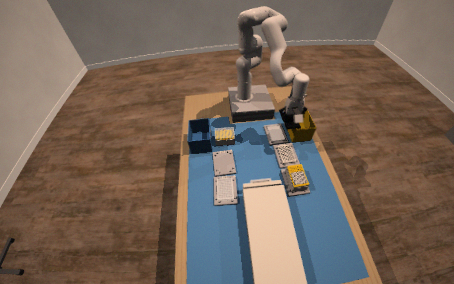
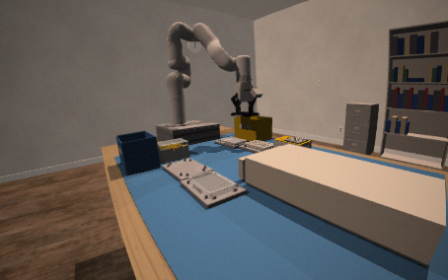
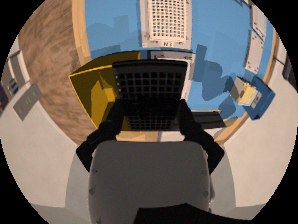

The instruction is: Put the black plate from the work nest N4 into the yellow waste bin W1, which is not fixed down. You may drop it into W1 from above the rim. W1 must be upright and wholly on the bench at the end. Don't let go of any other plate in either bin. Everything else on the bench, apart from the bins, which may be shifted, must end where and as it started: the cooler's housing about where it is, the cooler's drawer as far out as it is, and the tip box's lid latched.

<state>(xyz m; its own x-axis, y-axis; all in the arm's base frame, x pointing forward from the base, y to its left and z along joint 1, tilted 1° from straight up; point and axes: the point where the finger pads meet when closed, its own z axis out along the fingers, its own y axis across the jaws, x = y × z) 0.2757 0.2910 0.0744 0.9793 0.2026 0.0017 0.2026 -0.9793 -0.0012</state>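
The yellow waste bin W1 lies 5 cm behind my hand, 8 cm to the left of it and 12 cm below it. The rest, counted from my hand: grey nest (23 cm ahead, 38 cm to the right, 15 cm below); yellow tip box (32 cm ahead, 2 cm to the left, 11 cm below); black plate (1 cm below).
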